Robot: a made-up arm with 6 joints.
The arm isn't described. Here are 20 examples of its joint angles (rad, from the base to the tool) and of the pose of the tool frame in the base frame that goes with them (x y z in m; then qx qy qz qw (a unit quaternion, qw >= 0)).
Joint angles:
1: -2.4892 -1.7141 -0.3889 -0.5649 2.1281 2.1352
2: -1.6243 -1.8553 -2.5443 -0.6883 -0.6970 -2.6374
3: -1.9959 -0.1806 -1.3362 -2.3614 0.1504 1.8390
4: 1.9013 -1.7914 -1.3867 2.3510 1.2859 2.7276
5: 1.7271 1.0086 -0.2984 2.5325 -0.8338 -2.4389
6: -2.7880 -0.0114 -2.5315 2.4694 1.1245 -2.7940
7: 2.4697 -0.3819 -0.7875 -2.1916 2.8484 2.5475
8: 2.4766 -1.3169 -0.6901 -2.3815 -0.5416 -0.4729
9: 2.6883 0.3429 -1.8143 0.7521 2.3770 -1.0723
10: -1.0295 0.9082 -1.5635 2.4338 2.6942 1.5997
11: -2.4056 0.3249 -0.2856 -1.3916 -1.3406 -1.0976
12: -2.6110 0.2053 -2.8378 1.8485 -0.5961 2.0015
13: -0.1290 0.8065 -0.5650 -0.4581 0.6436 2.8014
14: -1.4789 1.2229 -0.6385 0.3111 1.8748 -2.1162
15: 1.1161 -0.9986 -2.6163 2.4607 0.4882 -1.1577
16: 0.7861 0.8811 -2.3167 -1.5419 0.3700 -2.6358
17: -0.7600 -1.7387 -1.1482 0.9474 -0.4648 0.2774
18: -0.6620 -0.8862 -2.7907 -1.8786 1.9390 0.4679
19: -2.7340 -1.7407 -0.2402 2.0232 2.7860 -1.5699
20: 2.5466 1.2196 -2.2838 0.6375 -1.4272 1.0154
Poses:
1: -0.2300 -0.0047 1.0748 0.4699 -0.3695 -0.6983 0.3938
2: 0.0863 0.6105 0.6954 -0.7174 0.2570 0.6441 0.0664
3: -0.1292 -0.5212 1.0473 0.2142 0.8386 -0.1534 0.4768
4: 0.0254 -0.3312 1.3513 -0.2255 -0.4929 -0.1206 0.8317
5: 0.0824 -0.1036 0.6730 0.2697 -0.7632 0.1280 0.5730
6: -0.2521 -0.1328 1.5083 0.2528 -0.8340 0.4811 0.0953
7: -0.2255 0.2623 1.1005 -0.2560 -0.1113 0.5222 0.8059
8: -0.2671 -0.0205 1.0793 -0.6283 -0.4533 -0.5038 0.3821
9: -0.4888 0.1367 0.9066 0.1610 0.2261 0.3054 0.9109
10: 0.3417 -0.3786 0.7552 -0.4926 0.4753 -0.6735 0.2791
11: -0.1207 -0.2815 0.7311 -0.2394 0.9307 0.1802 0.2099
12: -0.3434 -0.0038 1.3436 -0.7626 -0.5378 0.1233 0.3376
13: 0.1604 -0.0693 0.3758 0.6396 0.5163 -0.0722 0.5649
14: -0.0374 0.0841 0.4844 -0.2023 -0.3772 0.8760 0.2221
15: -0.1518 -0.3712 1.4455 -0.3795 -0.8649 0.3070 0.1172
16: 0.4120 0.5352 0.9797 0.2361 -0.0753 0.8018 0.5438
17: -0.3448 0.0148 1.2838 -0.6139 -0.2572 0.0300 0.7457
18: -0.5076 0.2068 1.2843 0.3006 0.1558 -0.2780 0.8989
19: -0.0079 -0.1558 1.1001 -0.5990 0.6310 0.4242 0.2513
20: -0.3471 0.3831 0.8867 -0.1022 0.3250 -0.9363 0.0851
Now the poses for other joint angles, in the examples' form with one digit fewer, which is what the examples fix.
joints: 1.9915 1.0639 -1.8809 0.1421 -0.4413 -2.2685
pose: -0.230 0.623 0.798 0.922 0.213 0.309 0.097
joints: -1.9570 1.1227 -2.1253 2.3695 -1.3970 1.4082
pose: -0.232 -0.333 0.690 -0.180 -0.458 -0.840 0.228
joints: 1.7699 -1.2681 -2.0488 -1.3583 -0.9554 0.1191
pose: -0.099 -0.444 1.212 -0.503 -0.460 -0.188 0.707
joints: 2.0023 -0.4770 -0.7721 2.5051 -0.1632 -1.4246
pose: -0.096 0.356 0.818 0.287 -0.172 -0.919 0.210
